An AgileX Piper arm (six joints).
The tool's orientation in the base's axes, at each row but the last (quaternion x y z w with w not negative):
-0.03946 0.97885 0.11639 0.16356
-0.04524 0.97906 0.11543 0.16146
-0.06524 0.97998 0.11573 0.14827
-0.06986 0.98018 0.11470 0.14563
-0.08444 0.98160 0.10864 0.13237
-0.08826 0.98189 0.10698 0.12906
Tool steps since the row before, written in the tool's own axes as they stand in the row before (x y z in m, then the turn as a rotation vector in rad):
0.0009 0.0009 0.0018 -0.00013 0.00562 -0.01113
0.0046 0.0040 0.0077 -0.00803 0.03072 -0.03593
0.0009 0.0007 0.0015 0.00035 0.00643 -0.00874
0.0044 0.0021 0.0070 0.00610 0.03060 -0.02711
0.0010 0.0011 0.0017 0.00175 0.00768 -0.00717
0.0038 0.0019 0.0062 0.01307 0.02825 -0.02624
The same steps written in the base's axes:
-0.0004 0.0013 -0.0018 -0.00399 0.00278 0.01148
-0.0025 0.0055 -0.0078 -0.00727 0.02154 0.04222
-0.0006 0.0010 -0.0015 -0.00378 0.00402 0.00935
-0.0026 0.0033 -0.0074 -0.01830 0.02222 0.02967
-0.0008 0.0013 -0.0017 -0.00489 0.00546 0.00773
-0.0025 0.0027 -0.0065 -0.02426 0.01915 0.02650

